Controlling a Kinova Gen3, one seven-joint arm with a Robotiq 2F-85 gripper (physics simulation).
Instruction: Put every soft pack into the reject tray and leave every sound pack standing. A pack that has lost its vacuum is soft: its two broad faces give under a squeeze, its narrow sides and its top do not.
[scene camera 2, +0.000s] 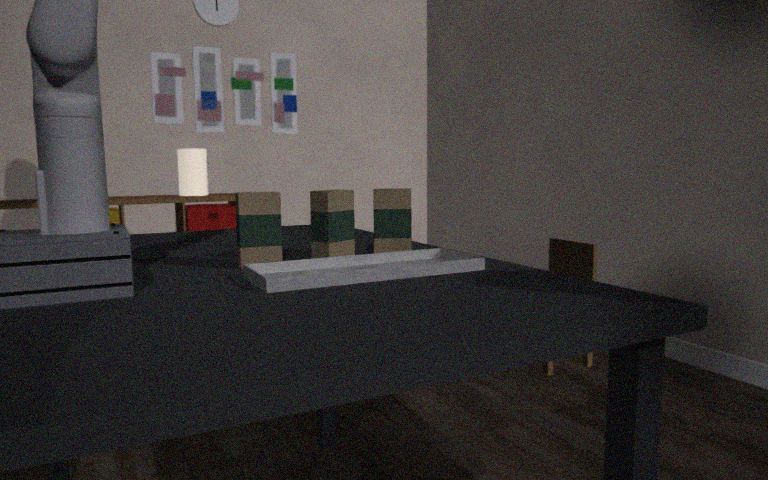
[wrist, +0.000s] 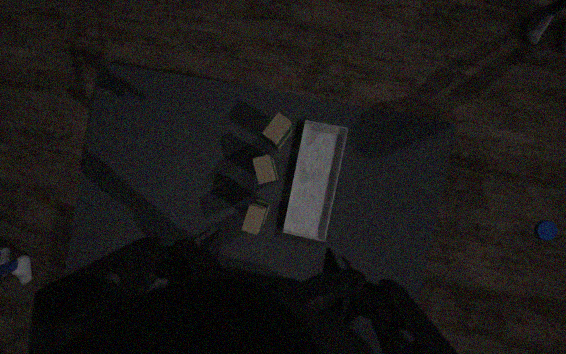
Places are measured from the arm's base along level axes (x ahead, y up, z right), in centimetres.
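Where they show: gripper, fingertip midpoint: (wrist: 272, 249); arm's base, link origin: (scene camera 2: 77, 231).
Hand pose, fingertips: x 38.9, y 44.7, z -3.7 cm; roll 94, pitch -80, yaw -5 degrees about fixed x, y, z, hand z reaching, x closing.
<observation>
Things, the pixels of their top centre, and the offset from my fingertips. Level surfaces: height alone.
- white reject tray, top centre: (scene camera 2: 366, 260) (wrist: 315, 180) dx +7.0, dy -51.6, dz +6.8 cm
- left pack, top centre: (scene camera 2: 257, 192) (wrist: 252, 219) dx -9.9, dy -39.7, dz -7.5 cm
- middle pack, top centre: (scene camera 2: 332, 190) (wrist: 263, 169) dx +5.0, dy -39.7, dz -9.5 cm
- right pack, top centre: (scene camera 2: 392, 188) (wrist: 276, 127) dx +17.7, dy -39.7, dz -9.8 cm
- dark table's, surface height: dy -53.8 cm
Three tan packs with green bands stand upright in a row behind the white reject tray (scene camera 2: 368, 275) (wrist: 336, 184) in the scene view: the left pack (scene camera 2: 260, 229) (wrist: 255, 218), the middle pack (scene camera 2: 334, 225) (wrist: 264, 169) and the right pack (scene camera 2: 392, 221) (wrist: 278, 129). They are turned at differing angles and stand apart. No pack shows in the tray. My gripper (wrist: 272, 249) is open and empty, high above the table; its dark fingers show at the bottom of the wrist view. It is outside the scene view. Which packs are soft cannot be told by sight.
The arm's lower part (scene camera 2: 73, 164) rises from a grey base block (scene camera 2: 65, 268) at the table's left. The dark table's (scene camera 2: 368, 333) right edge shows, with a chair (scene camera 2: 572, 258) beyond. A blue round object (wrist: 546, 230) lies on the floor.
</observation>
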